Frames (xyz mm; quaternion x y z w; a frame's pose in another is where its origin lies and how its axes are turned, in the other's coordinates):
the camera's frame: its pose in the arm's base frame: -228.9 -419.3 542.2 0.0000 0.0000 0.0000 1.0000
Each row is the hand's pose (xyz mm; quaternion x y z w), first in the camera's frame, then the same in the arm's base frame.
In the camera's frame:
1: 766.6 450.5 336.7 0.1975 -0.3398 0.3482 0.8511
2: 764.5 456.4 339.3 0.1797 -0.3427 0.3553 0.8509
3: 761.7 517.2 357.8 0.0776 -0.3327 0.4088 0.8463
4: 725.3 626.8 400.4 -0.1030 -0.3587 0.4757 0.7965
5: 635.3 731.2 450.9 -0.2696 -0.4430 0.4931 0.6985
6: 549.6 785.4 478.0 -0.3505 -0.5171 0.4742 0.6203
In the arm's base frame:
1: 537.7 31.2 878.9 0.1975 -0.3398 0.3482 0.8511
2: 535.6 37.1 881.5 0.1797 -0.3427 0.3553 0.8509
3: 532.8 97.9 900.0 0.0776 -0.3327 0.4088 0.8463
4: 496.4 207.5 942.6 -0.1030 -0.3587 0.4757 0.7965
5: 406.4 311.9 993.1 -0.2696 -0.4430 0.4931 0.6985
6: 320.7 366.1 1020.2 -0.3505 -0.5171 0.4742 0.6203

